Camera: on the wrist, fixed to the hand. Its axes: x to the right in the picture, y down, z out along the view.
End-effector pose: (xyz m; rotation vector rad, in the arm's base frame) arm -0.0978 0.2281 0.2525 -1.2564 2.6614 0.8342
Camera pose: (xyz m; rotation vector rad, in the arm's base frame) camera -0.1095 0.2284 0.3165 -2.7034 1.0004 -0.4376
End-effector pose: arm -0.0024 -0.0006 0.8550 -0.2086 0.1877 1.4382
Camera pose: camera -0.0405 -0.0204 0.8062 -0.2022 0.6326 -0.2886
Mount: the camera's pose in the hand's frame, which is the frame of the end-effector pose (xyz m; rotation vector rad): -0.0114 0.0369 -0.0523 0.5267 0.5210 -1.5927
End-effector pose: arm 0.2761 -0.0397 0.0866 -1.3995 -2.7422 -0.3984
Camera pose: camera 0.3081 -0.0408 0.1432 0.9974 -2.4892 0.0165
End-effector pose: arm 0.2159 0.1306 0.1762 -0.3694 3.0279 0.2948
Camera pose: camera 0.2151 0.1580 0.2352 2.2947 -1.7006 0.6506
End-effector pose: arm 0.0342 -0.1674 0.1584 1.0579 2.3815 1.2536
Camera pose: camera 0.0332 -0.1939 0.2178 -1.1993 2.6540 0.2410
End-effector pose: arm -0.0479 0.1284 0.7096 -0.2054 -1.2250 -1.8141
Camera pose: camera 0.0035 0.0895 0.7014 -1.6822 1.3108 2.0534
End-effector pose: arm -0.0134 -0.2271 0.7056 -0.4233 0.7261 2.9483
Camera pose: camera 0.0054 -0.2842 0.6808 -1.0444 0.6422 1.1280
